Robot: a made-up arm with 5 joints.
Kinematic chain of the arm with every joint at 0, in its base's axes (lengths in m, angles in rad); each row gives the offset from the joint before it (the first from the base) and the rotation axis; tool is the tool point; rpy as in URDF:
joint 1: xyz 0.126 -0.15 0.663 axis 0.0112 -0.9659 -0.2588
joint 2: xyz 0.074 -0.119 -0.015 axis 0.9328 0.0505 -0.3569
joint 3: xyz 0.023 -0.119 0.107 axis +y
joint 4: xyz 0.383 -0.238 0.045 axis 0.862 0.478 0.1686
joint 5: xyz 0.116 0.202 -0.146 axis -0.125 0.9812 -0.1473
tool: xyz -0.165 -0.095 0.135 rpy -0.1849 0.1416 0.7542
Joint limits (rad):
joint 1: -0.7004..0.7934
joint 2: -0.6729..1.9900
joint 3: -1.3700..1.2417
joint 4: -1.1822..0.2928
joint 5: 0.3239..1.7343
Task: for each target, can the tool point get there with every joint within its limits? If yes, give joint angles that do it. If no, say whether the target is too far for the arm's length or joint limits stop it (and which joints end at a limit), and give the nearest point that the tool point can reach.
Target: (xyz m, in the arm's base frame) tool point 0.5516 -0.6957 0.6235
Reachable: yes | joints 0.1692 0.8881 -0.1829 -1.0371 0.6321
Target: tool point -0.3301 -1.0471 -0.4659
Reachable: no: too far | nearest point 0.0026 -0.7893 0.0360 | short by 0.655 m
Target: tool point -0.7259 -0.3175 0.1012
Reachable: no: joint limits stop it (at a limit: joint 2, joint 3, joint 4) | nearest point -0.1551 -0.6403 0.3580 | short by 0.704 m
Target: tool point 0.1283 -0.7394 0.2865
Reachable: yes | joints -0.3814 1.7570 -0.8721 -1.0116 0.5727
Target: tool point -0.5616 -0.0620 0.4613
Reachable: no: joint limits stop it (at a limit: joint 1, joint 3, joint 4, joint 5) | nearest point -0.0109 -0.1086 0.2663 | short by 0.586 m
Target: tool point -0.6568 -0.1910 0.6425
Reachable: no: joint limits stop it (at a limit: joint 1, joint 3, joint 4) | nearest point -0.2746 -0.3003 1.1184 | short by 0.620 m
